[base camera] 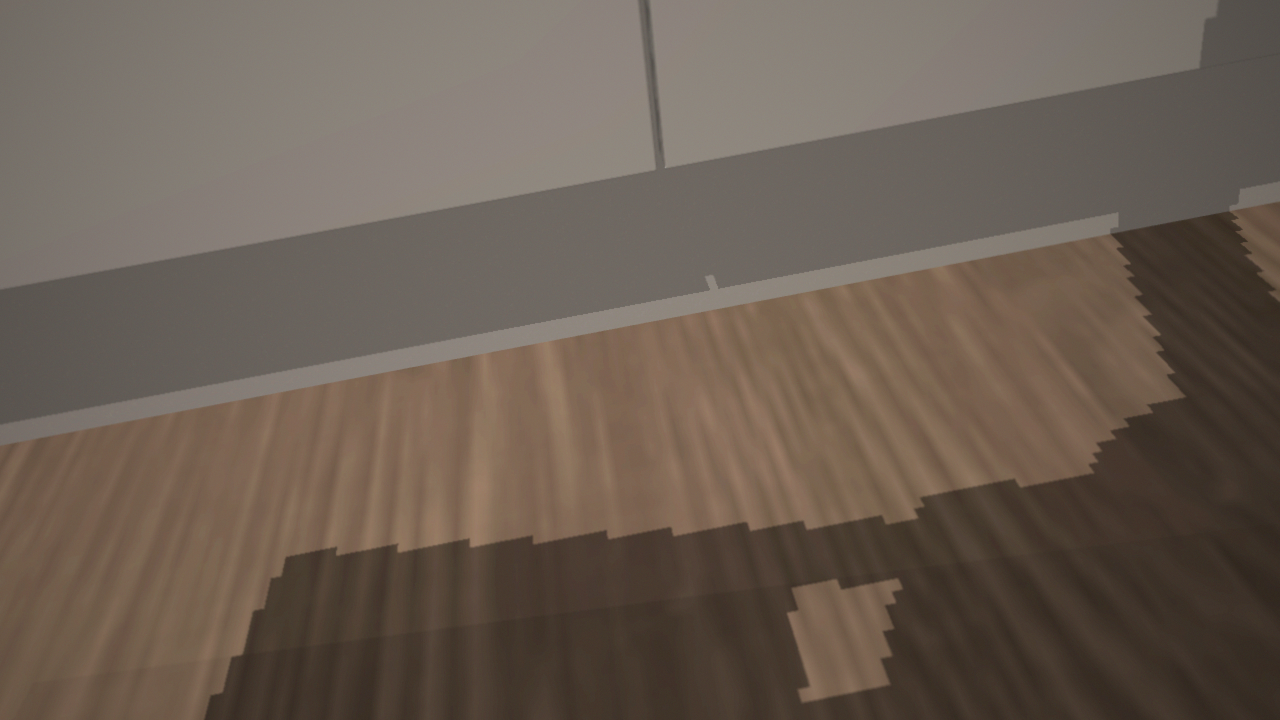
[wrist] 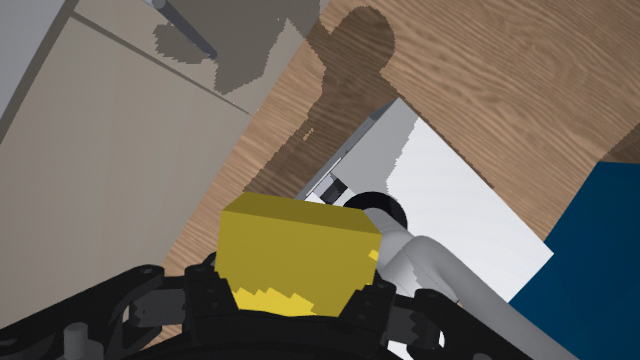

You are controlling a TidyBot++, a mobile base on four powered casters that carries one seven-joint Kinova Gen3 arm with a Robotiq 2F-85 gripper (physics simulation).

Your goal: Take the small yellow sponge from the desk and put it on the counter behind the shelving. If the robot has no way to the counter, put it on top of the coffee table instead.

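Places are measured from the arm's base along level axes (x right, y down, z ahead), in millimetres.
Pixels of known places: gripper, between the fingertips: (wrist: 293, 266).
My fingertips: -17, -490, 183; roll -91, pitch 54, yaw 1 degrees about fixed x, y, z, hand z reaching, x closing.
Ahead of a thing's pixels: the offset from my fingertips to its top centre, as dx, dy, dz. "*": to the spot under its first point. Level surfaces: height alone.
The yellow sponge {-11, -46, -7} (wrist: 300, 255) is held between the black fingers of my gripper (wrist: 293, 266), which is shut on it, in the lower middle of the wrist view. A light grey cabinet front (base camera: 358, 116) (wrist: 125, 150) with a seam between its panels crosses the top of the base view and the left of the wrist view. A pale surface (wrist: 25, 45) borders its dark edge at the upper left; I cannot tell for sure whether it is the counter's top. The desk, shelving and coffee table cannot be made out.
The cabinet's darker plinth {* -69, +816, +263} (base camera: 537, 259) meets the wooden floor {dy +887} (base camera: 537, 429) (wrist: 500, 65) close ahead of the base. A dark bar handle {* +59, +133, +192} (wrist: 190, 32) stands out from the cabinet. My white base (wrist: 450, 200) is below the gripper, beside the grey arm. A dark blue surface (wrist: 590, 250) lies at the right.
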